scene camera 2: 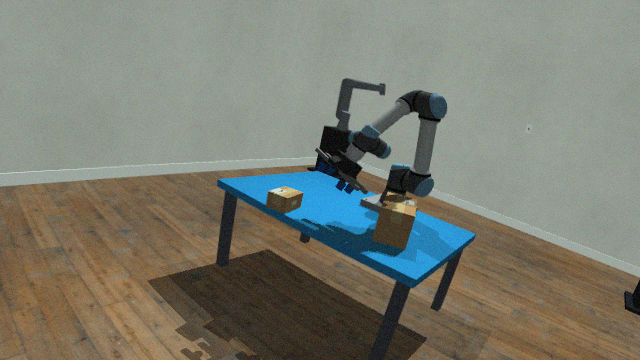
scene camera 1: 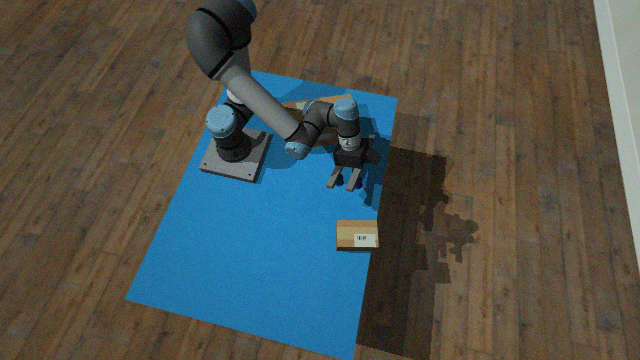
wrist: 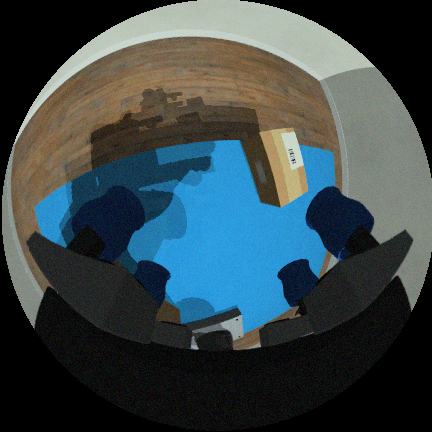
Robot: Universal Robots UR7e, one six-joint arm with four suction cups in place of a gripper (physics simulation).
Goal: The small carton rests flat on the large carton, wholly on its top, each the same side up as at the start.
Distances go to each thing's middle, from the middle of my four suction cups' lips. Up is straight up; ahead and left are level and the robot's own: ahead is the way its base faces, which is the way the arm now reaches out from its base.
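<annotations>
Large carton (scene camera 2: pixel 397 214): 12 cm below my suction cup, 22 cm behind, 23 cm to the left. Small carton (scene camera 1: pixel 351 235): 9 cm ahead of my suction cup, 19 cm to the right, 16 cm below. By its middle, small carton nearest to my suction cup of the things named here.
</annotations>
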